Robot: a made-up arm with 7 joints.
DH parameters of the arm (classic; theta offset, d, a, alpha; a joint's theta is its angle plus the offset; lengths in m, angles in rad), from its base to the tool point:
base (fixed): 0 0.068 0 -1.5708
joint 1: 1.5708 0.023 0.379 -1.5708
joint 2: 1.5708 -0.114 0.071 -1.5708
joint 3: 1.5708 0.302 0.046 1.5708
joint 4: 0 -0.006 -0.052 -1.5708
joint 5: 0 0.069 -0.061 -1.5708
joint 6: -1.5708 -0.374 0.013 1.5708
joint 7: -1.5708 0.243 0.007 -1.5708
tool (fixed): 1.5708 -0.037 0 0
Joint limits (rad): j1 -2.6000..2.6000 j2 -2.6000..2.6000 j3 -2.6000..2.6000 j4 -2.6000..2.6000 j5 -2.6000..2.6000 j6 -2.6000..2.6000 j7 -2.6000..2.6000
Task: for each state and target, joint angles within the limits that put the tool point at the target. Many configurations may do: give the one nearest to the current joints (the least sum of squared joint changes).
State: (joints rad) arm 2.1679 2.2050 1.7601 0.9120 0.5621 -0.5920 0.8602
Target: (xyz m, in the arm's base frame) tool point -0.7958 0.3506 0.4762
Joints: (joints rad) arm 2.5599 1.9797 1.8582 1.1042 1.1448 -0.5809 0.8869
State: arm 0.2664 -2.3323 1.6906 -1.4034 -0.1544 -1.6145 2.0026
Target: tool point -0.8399 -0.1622 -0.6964
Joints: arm 1.1272 -2.4980 1.4498 -1.4073 -0.6107 -1.3448 2.0225
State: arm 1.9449 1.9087 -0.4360 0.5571 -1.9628 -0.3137 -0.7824
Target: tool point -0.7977 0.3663 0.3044
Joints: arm 2.0523 1.6679 -0.4774 0.0918 -2.0762 0.2105 -0.7898
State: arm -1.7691 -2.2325 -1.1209 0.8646 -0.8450 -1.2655 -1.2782
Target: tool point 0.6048 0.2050 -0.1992
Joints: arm -1.2605 -2.2311 -1.0119 1.1903 -0.3540 -1.5490 -1.2101
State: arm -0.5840 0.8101 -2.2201 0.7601 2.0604 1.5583 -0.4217
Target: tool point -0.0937 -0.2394 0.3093
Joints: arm -0.2736 0.4731 -2.0274 -0.4113 2.1063 1.3565 -0.5045
